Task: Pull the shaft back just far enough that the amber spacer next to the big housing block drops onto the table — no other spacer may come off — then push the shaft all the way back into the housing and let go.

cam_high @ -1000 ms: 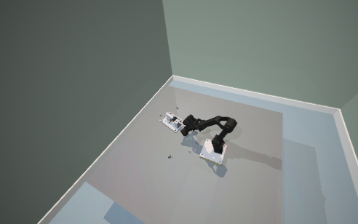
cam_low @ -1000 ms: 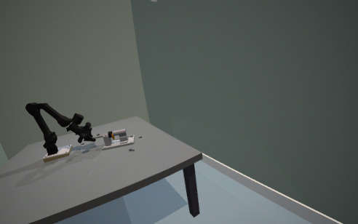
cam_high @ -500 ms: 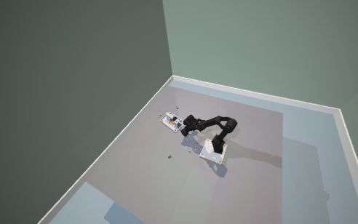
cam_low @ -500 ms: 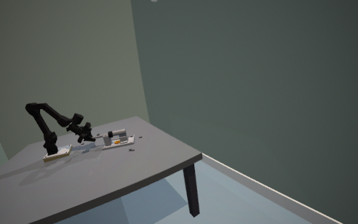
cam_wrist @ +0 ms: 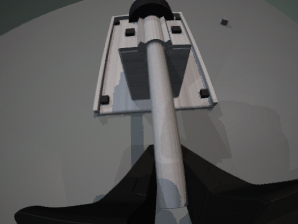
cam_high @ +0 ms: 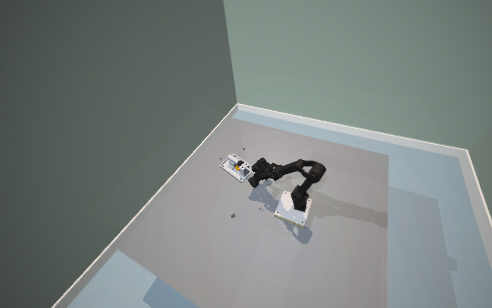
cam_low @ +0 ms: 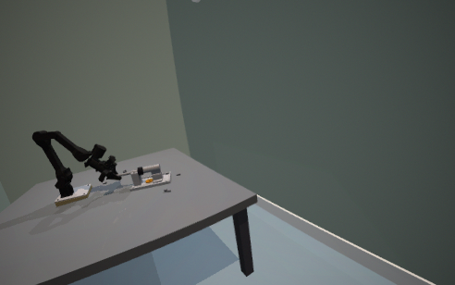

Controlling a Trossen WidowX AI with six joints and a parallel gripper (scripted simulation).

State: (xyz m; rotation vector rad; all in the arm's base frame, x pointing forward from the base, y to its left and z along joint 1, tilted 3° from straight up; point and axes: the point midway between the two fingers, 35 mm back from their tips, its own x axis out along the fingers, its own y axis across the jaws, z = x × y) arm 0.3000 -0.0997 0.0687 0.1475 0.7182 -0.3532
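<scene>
Right now my gripper tip is 5 cm short of the grey steel shaft, 2 cm to the left of it and 2 cm below it. Round my gripper tip: grey support block (17 cm ahead, 7 cm to the right, 1 cm below); amber spacer (15 cm ahead, 6 cm to the right, 5 cm below); black spacer (11 cm ahead, 4 cm to the right, 2 cm above).
</scene>
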